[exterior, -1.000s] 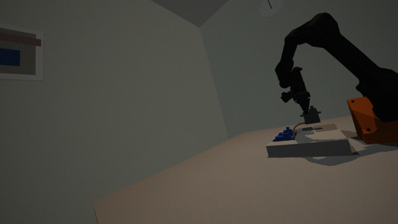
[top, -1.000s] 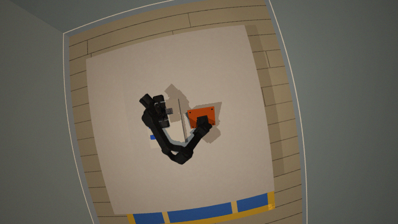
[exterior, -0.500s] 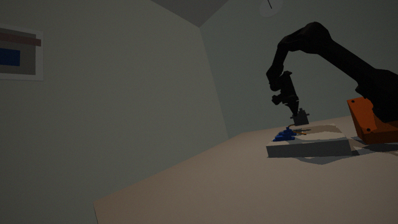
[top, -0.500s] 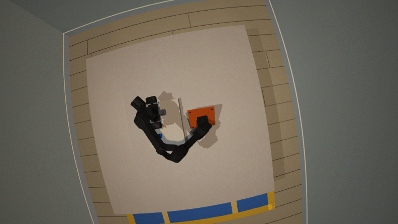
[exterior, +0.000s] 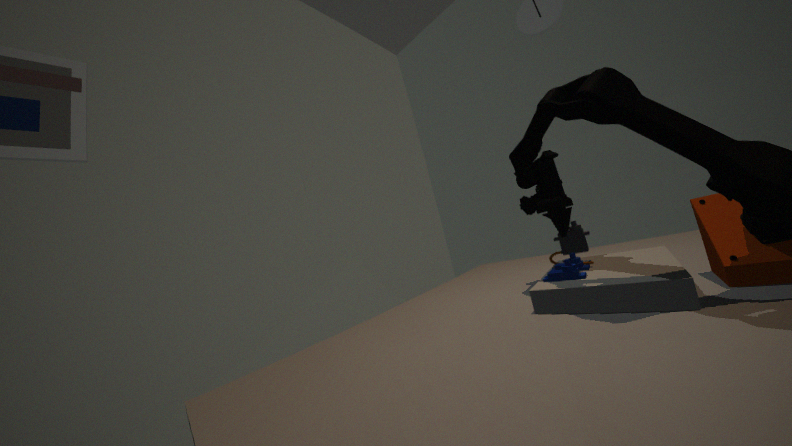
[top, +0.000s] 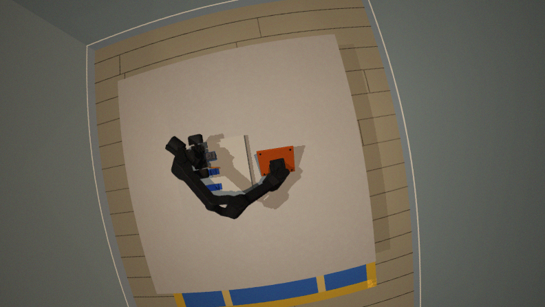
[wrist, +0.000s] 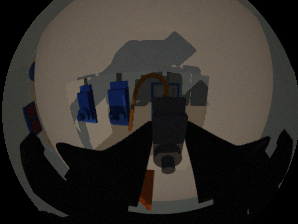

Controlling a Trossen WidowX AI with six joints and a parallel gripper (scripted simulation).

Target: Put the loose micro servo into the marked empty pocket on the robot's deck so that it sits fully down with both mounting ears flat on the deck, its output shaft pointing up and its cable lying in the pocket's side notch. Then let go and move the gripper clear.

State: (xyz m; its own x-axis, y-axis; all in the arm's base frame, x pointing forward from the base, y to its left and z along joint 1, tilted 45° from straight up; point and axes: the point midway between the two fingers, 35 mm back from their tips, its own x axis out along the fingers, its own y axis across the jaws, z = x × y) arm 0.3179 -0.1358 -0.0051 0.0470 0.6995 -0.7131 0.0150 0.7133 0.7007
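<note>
Now: the deck 11 cm behind my gripper tip, 10 cm below it and 8 cm to the left of it.
</note>
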